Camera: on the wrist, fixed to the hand. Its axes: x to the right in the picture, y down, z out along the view.
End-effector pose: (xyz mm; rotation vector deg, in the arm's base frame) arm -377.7 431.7 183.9 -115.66 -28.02 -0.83
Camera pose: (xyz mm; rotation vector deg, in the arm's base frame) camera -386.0 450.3 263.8 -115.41 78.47 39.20
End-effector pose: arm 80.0 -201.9 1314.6 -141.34 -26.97 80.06
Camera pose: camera 94.5 -125.8 1342.9 114.66 -71.74 -49.00
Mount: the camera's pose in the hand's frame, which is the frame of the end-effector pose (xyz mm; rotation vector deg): 15.8 -78.1 -21.3 -10.79 13.18 92.40
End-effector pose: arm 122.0 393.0 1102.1 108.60 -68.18 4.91
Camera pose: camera 197.5 409.5 1073.4 19.81 -121.42 54.70
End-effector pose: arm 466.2 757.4 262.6 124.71 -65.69 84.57
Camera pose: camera 512.1 813.9 301.4 -26.78 136.65 -79.66
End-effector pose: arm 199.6 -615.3 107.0 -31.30 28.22 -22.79
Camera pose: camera 183.3 -692.5 130.9 -8.37 58.84 65.74
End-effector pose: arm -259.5 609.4 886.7 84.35 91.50 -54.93
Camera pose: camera -339.1 630.9 884.7 117.01 11.31 17.26
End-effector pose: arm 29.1 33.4 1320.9 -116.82 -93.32 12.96
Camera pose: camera -24.6 53.5 1380.1 -163.78 25.24 19.31
